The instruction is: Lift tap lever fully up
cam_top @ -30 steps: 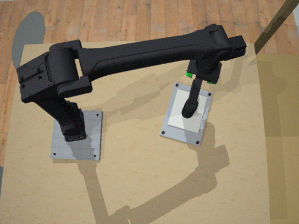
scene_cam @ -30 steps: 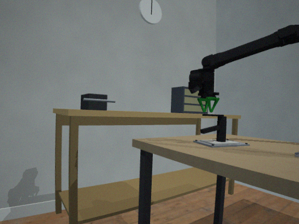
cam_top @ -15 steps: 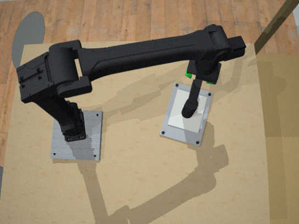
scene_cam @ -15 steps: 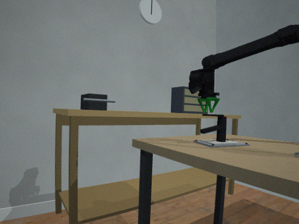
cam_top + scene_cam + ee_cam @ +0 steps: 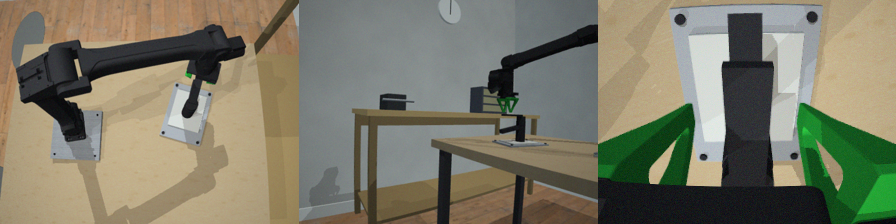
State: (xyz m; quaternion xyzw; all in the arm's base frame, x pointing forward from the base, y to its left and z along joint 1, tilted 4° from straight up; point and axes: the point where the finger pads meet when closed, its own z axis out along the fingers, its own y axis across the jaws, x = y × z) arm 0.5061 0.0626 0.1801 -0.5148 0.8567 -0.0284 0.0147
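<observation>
Right now the lever is 3 cm to the right of my hand, 2 cm below it and 2 cm behind it.
</observation>
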